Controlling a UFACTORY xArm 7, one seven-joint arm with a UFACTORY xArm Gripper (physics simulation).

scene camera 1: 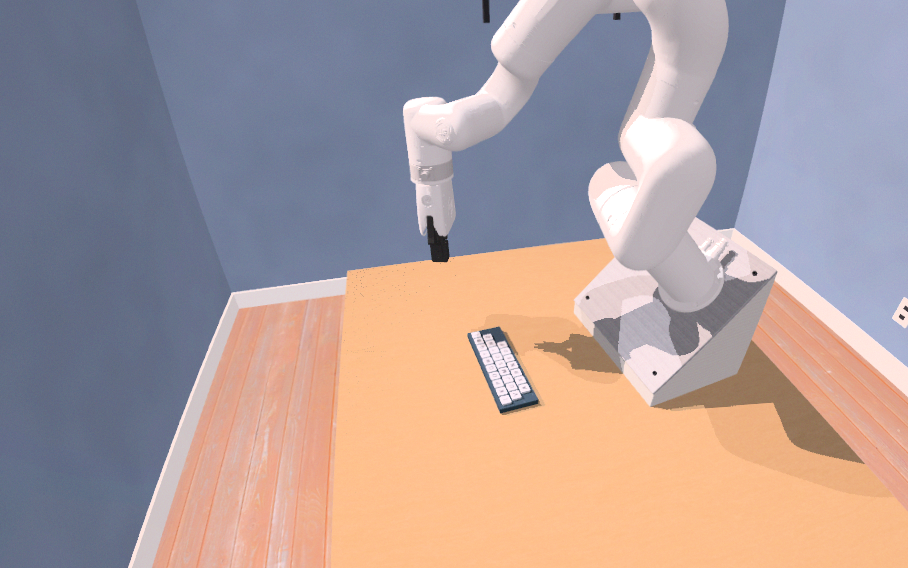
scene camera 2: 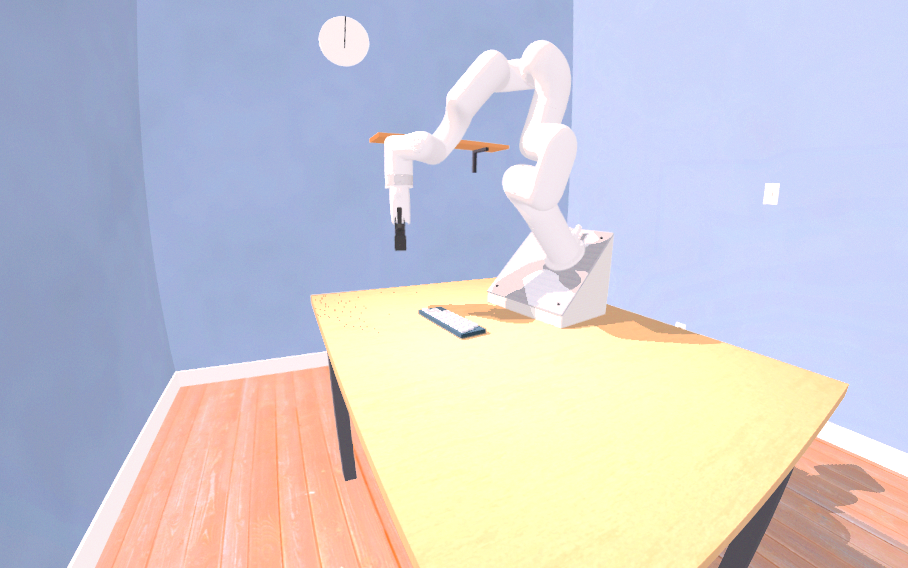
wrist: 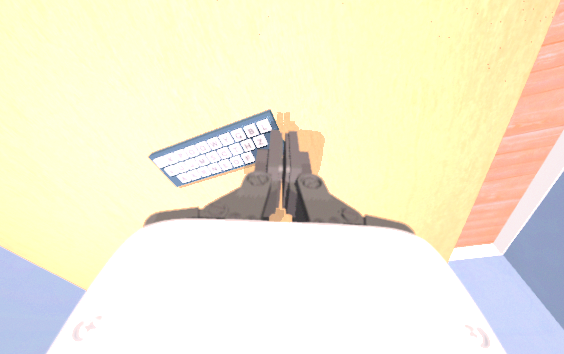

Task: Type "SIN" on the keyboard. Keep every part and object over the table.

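Where they show: gripper, between the fingertips: (scene camera 1: 440, 260) (scene camera 2: 400, 250) (wrist: 282, 150); arm's base, origin of its link: (scene camera 1: 691, 281) (scene camera 2: 564, 254).
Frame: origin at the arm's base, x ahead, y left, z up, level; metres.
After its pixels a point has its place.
A dark blue keyboard (scene camera 1: 496, 365) @[x 0.359, y -0.079, z -0.153 m] (scene camera 2: 451, 323) @[x 0.377, y -0.037, z -0.150 m] (wrist: 209, 152) @[x 0.359, y -0.078, z -0.154 m] with white keys lies flat on the table. In the wrist view its letters read upright. The S key (wrist: 213, 157) @[x 0.350, y -0.080, z -0.151 m] is in the middle row and the N key (wrist: 215, 168) @[x 0.330, y -0.070, z -0.151 m] is in the bottom row; I cannot make out the I key. My gripper (scene camera 1: 439, 259) @[x 0.414, y -0.231, z 0.010 m] (scene camera 2: 400, 249) @[x 0.414, y -0.231, z 0.010 m] (wrist: 282, 150) @[x 0.414, y -0.231, z 0.010 m] is shut and empty, pointing down. It hangs well above the table, and in the wrist view its fingertips overlap the keyboard's right end, by the L and Z keys, and hide a little of it.
The table (scene camera 1: 428, 468) @[x 0.539, y 0.090, z -0.169 m] (scene camera 2: 535, 428) @[x 0.505, y 0.358, z -0.169 m] (wrist: 400, 75) @[x 0.355, y -0.367, z -0.169 m] ends in an edge beyond the gripper and at the left side in both scene views. The arm's slanted white base (scene camera 1: 723, 348) @[x -0.006, y 0.111, z -0.076 m] (scene camera 2: 589, 294) @[x 0.019, y 0.110, z -0.094 m] stands to the right of the keyboard. A wall shelf (scene camera 2: 492, 145) is behind the arm.
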